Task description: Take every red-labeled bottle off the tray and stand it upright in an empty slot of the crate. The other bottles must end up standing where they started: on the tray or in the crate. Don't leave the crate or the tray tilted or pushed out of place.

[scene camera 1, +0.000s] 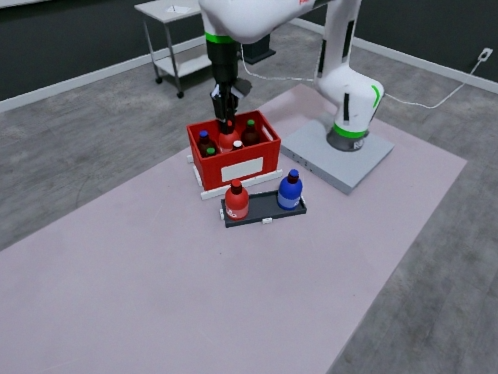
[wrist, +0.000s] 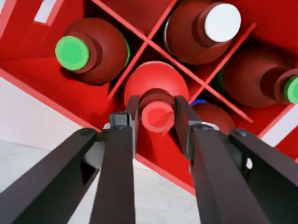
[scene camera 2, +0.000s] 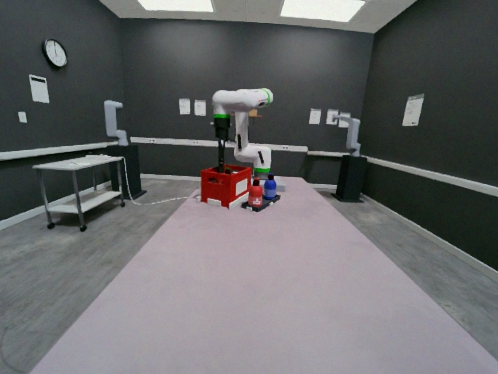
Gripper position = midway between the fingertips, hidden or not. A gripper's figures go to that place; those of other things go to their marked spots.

My gripper [scene camera 1: 228, 130] is 0.94 m from the lens. A red-labeled bottle [scene camera 1: 236, 197]: 0.77 m from the lens. A blue bottle [scene camera 1: 290, 189]: 0.81 m from the lens.
